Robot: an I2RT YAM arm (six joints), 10 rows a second.
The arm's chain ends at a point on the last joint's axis. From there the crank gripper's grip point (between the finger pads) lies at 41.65 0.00 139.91 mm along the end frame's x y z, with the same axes.
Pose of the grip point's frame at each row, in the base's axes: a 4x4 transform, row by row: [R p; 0 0 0 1], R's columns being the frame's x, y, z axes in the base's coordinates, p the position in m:
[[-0.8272, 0.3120, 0.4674, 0.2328], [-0.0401, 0.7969, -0.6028, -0.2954], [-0.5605, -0.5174, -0.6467, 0.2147], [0, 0, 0, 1]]
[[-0.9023, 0.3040, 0.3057, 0.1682], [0.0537, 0.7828, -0.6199, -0.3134], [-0.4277, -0.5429, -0.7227, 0.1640], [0, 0, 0, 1]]
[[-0.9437, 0.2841, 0.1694, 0.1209], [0.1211, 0.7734, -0.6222, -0.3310], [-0.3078, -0.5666, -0.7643, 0.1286], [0, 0, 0, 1]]
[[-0.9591, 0.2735, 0.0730, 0.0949], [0.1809, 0.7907, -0.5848, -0.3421], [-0.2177, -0.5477, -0.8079, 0.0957], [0, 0, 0, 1]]
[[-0.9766, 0.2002, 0.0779, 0.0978], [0.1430, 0.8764, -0.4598, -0.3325], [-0.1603, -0.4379, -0.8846, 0.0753], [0, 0, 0, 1]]
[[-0.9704, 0.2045, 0.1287, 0.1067], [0.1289, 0.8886, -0.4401, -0.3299], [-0.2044, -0.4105, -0.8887, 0.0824], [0, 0, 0, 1]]
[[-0.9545, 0.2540, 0.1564, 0.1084], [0.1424, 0.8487, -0.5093, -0.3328], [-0.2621, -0.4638, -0.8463, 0.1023], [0, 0, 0, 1]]
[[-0.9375, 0.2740, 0.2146, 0.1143], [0.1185, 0.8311, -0.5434, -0.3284], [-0.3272, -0.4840, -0.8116, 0.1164], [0, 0, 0, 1]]
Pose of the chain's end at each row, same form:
[[-0.8272, 0.3120, 0.4674, 0.2019], [-0.0401, 0.7969, -0.6028, -0.2094], [-0.5605, -0.5174, -0.6467, 0.3285], [0, 0, 0, 1]]
[[-0.9023, 0.3040, 0.3057, 0.1630], [0.0537, 0.7828, -0.6199, -0.2289], [-0.4277, -0.5429, -0.7227, 0.2829], [0, 0, 0, 1]]
[[-0.9437, 0.2841, 0.1694, 0.1365], [0.1211, 0.7734, -0.6222, -0.2490], [-0.3078, -0.5666, -0.7643, 0.2484], [0, 0, 0, 1]]
[[-0.9591, 0.2735, 0.0730, 0.1246], [0.1809, 0.7907, -0.5848, -0.2678], [-0.2177, -0.5477, -0.8079, 0.2178], [0, 0, 0, 1]]
[[-0.9766, 0.2002, 0.0779, 0.1276], [0.1430, 0.8764, -0.4598, -0.2741], [-0.1603, -0.4379, -0.8846, 0.2057], [0, 0, 0, 1]]
[[-0.9704, 0.2045, 0.1287, 0.1291], [0.1289, 0.8886, -0.4401, -0.2737], [-0.2044, -0.4105, -0.8887, 0.2153], [0, 0, 0, 1]]
[[-0.9545, 0.2540, 0.1564, 0.1263], [0.1424, 0.8487, -0.5093, -0.2675], [-0.2621, -0.4638, -0.8463, 0.2316], [0, 0, 0, 1]]
[[-0.9375, 0.2740, 0.2146, 0.1233], [0.1185, 0.8311, -0.5434, -0.2573], [-0.3272, -0.4840, -0.8116, 0.2436], [0, 0, 0, 1]]

